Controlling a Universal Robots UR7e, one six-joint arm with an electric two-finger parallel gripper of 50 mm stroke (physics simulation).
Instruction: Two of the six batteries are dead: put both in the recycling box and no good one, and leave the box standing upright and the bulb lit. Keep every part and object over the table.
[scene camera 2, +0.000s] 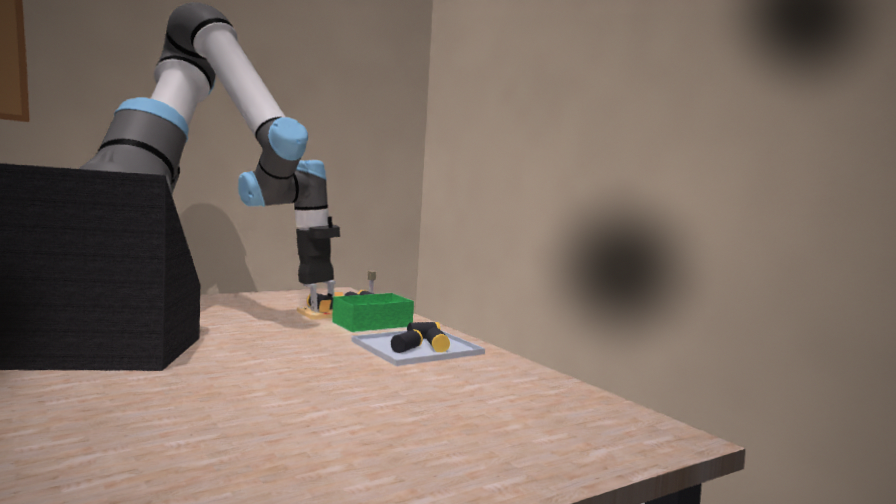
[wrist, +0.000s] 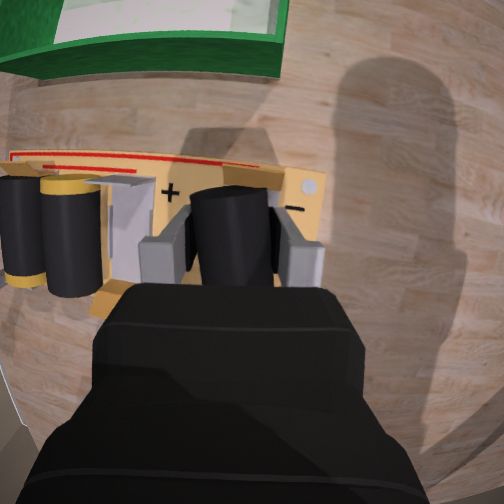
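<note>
My gripper (wrist: 231, 245) is down at the tan battery holder (wrist: 170, 185), its grey fingers closed against both sides of a black battery (wrist: 231, 232) in the slot between the plus and minus marks. Two more black batteries with yellow ends (wrist: 70, 235) (wrist: 20, 230) sit in the holder to the left. In the scene view the gripper (scene camera 2: 319, 304) stands upright over the holder, just left of the green recycling box (scene camera 2: 372, 311). The box also shows upright and empty in the wrist view (wrist: 145, 35). A small bulb on a post (scene camera 2: 371, 275) behind the box looks grey.
A grey tray (scene camera 2: 418, 346) in front of the box holds two black batteries (scene camera 2: 407, 340) (scene camera 2: 432, 332). A large black block (scene camera 2: 87, 263) carries the arm base at the left. The wall runs close behind the box, and the table edge (scene camera 2: 720, 460) lies far right.
</note>
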